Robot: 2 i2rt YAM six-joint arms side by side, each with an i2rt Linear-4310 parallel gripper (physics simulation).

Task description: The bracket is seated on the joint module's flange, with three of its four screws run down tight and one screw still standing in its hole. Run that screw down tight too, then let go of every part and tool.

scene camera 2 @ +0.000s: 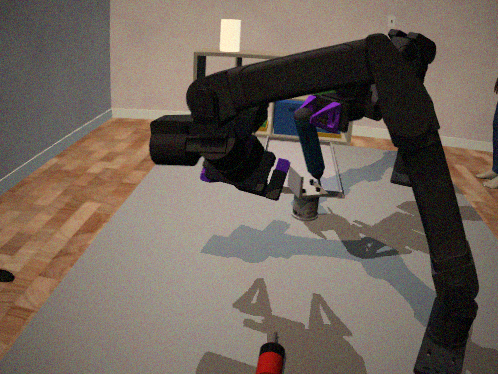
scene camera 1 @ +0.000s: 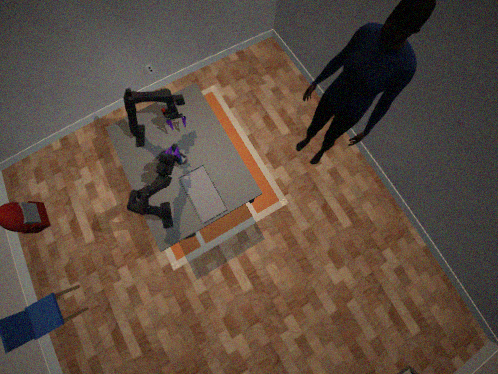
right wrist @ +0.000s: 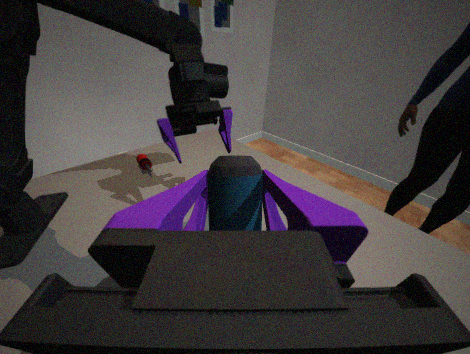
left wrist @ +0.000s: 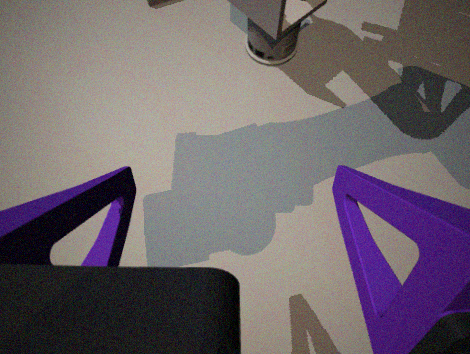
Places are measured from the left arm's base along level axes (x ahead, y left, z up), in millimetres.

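Pixels of known places: left gripper, fingertip midpoint: (scene camera 2: 255, 183) (scene camera 1: 179, 128) (right wrist: 206, 157) (left wrist: 234, 177); right gripper, fingertip midpoint: (scene camera 2: 302, 118) (scene camera 1: 175, 146) (right wrist: 235, 176); left arm's base, origin of the base link: (scene camera 2: 444, 338) (scene camera 1: 140, 135) (right wrist: 31, 225); right arm's base, origin of the base link: (scene camera 2: 403, 173) (scene camera 1: 166, 214).
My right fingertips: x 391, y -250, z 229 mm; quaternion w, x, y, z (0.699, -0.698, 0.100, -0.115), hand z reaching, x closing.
Observation:
For each thing: its top centre in the pictures, then the offset to it from my right fingertips.
- joint module, middle of its top: (scene camera 2: 307, 189) dx -19, dy -24, dz -165 mm
- red screwdriver, middle of its top: (scene camera 2: 272, 346) (right wrist: 144, 159) (scene camera 1: 164, 112) dx -166, dy +426, dz -194 mm
- pale tray, middle of its top: (scene camera 2: 299, 159) (scene camera 1: 202, 192) dx +124, dy -314, dz -213 mm
The joint module (scene camera 2: 305, 208) (left wrist: 271, 47) stands upright on the table with the bracket (scene camera 2: 295, 181) (left wrist: 264, 16) on top. Several dark screw heads show on the bracket's flat plate. My right gripper (scene camera 1: 173, 151) (scene camera 2: 317, 112) (right wrist: 235, 176) is shut on the blue screwdriver (scene camera 2: 311, 150) (right wrist: 235, 202), which leans slightly, its tip down at the bracket plate. The screw under the tip is too small and hidden to make out. My left gripper (scene camera 1: 178, 125) (left wrist: 234, 177) (right wrist: 206, 157) is open and empty above the table, apart from the module.
A red screwdriver (scene camera 1: 164, 110) (scene camera 2: 270, 361) (right wrist: 144, 161) lies on the table near the left arm. A pale tray (scene camera 1: 205, 195) (scene camera 2: 290, 154) lies beyond the module in scene camera 2. The left arm reaches across that view. A person (scene camera 1: 377, 65) stands off the table.

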